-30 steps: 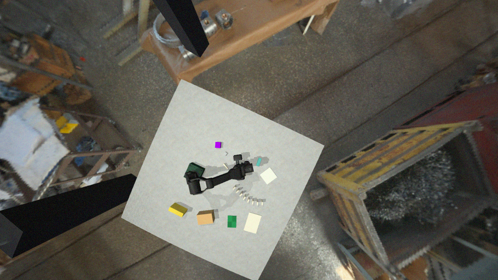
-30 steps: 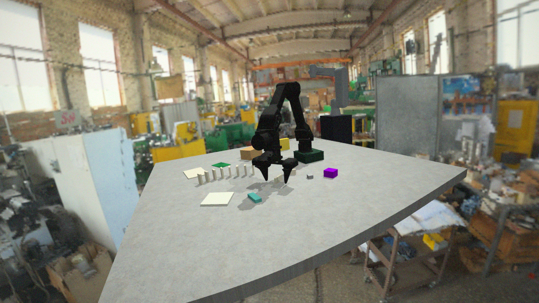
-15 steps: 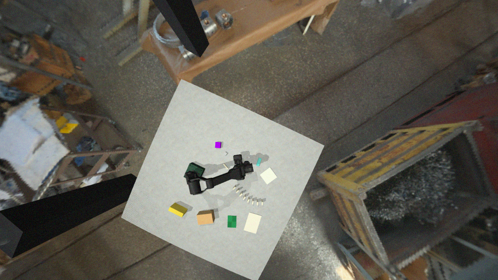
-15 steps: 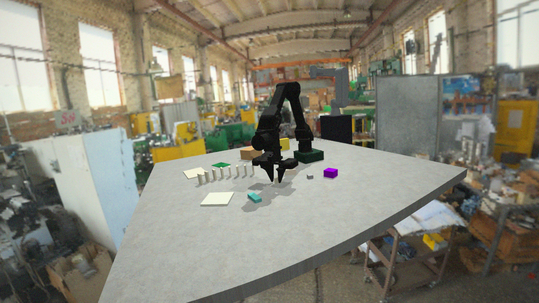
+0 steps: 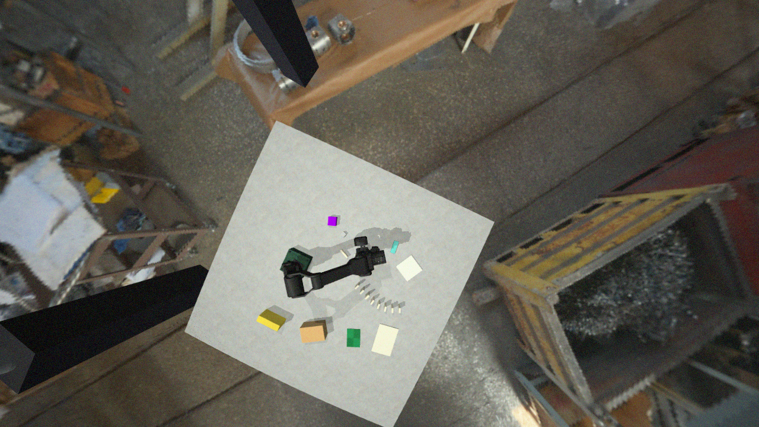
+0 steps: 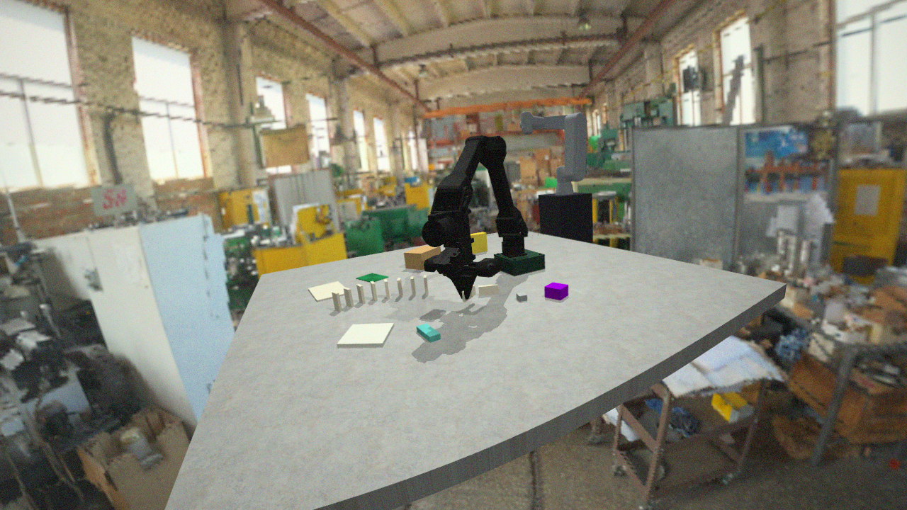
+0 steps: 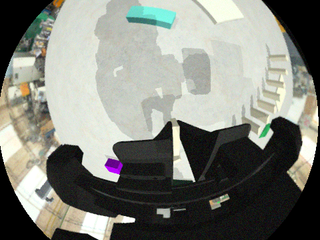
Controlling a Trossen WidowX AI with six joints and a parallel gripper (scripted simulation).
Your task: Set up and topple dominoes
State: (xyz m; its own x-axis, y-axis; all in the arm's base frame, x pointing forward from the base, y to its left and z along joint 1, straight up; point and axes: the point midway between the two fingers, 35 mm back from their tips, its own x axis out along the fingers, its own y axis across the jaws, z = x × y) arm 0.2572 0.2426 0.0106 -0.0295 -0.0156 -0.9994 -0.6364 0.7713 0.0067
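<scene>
The teal block lies 120 mm ahead of my gripper tip, 110 mm to the left of it and 20 mm below it. From my gripper tip the other things lie so: white tile 250 mm ahead, 50 mm to the left, 20 mm below; then grey cube 140 mm behind, 20 mm to the left, 20 mm below; then purple cube 230 mm behind, 50 mm to the left, 10 mm below.
</scene>
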